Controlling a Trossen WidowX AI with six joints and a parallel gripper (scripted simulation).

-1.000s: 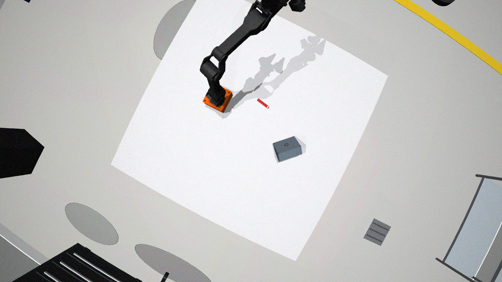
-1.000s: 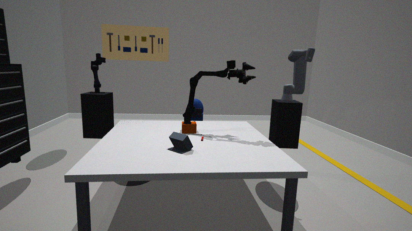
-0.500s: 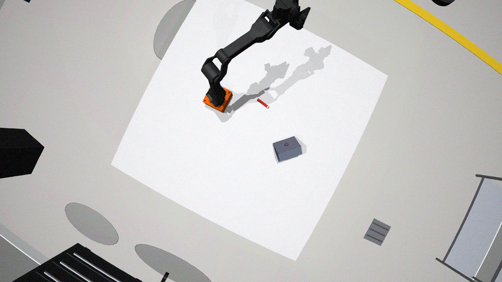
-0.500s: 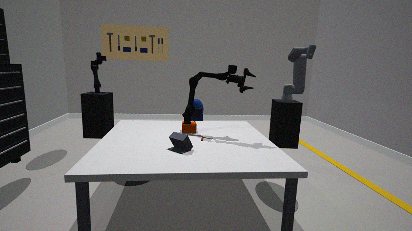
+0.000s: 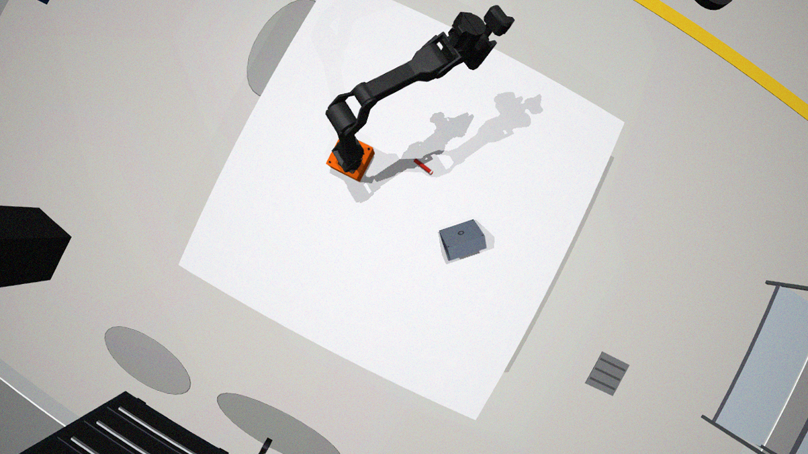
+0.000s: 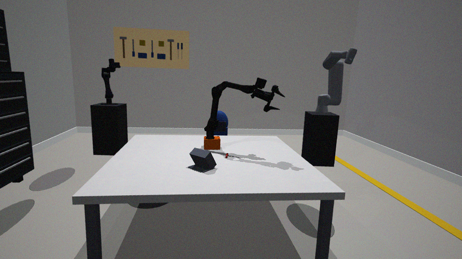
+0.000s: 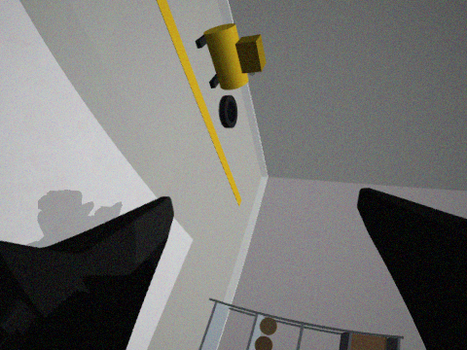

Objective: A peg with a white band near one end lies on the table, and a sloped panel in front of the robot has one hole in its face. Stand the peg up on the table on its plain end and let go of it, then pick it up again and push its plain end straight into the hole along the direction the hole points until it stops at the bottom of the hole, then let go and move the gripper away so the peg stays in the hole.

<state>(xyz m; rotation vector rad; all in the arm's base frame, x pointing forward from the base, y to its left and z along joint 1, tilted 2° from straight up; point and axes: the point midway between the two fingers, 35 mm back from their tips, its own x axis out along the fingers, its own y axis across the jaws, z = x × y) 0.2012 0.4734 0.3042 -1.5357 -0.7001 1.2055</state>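
Right now the red peg is 380 mm below my gripper tip, 360 mm to the right of it and 20 mm ahead of it. From my gripper tip the other things lie so: panel (500 mm to the right, 330 mm below, 260 mm ahead).
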